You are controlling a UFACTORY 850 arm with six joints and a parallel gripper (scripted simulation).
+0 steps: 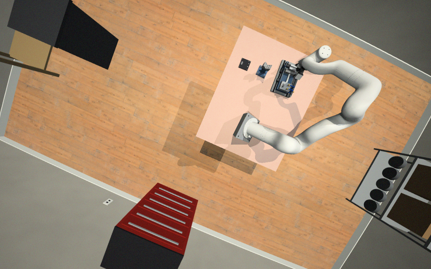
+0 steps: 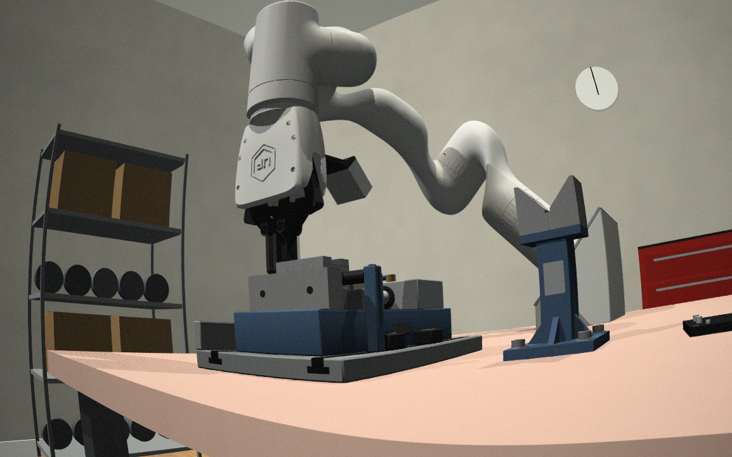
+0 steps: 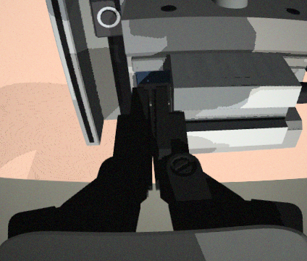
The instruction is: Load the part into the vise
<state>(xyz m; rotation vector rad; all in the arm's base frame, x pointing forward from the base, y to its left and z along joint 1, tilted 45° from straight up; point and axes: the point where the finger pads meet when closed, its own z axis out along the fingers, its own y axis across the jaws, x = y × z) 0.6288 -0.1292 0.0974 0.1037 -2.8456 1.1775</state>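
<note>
The part lies 4 cm to the left of my hand and 2 cm below it. From my hand the other things lie so: cylinder rod 9 cm behind, 4 cm below, 3 cm to the left; then moving jaw 4 cm to the left, 4 cm below, 4 cm behind; then work stop rod 9 cm to the left, 3 cm below, 1 cm behind.
</note>
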